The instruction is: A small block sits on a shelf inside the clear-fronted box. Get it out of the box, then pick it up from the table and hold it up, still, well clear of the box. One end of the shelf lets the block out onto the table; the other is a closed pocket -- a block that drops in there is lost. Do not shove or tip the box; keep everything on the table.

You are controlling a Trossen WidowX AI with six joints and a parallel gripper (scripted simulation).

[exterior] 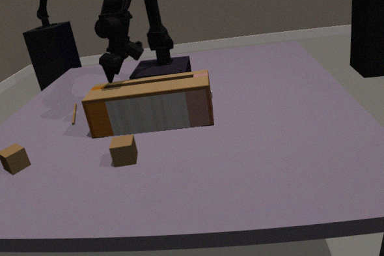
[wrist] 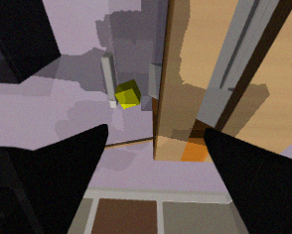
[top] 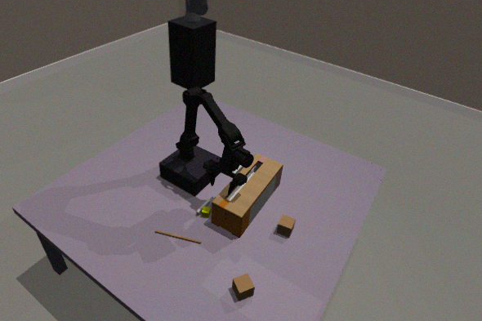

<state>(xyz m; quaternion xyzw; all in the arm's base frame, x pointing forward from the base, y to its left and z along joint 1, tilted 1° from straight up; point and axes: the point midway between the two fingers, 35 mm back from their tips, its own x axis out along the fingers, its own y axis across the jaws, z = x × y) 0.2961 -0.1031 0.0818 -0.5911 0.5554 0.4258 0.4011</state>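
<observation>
Right now my gripper tip is 120 mm above the small yellow block, 50 mm to the left of it and 40 mm past it. The rest, counted from my gripper tip: thin wooden stick: 210 mm to the right, 140 mm below, 50 mm behind; then long tan box: 120 mm to the left, 80 mm below, 30 mm ahead.
</observation>
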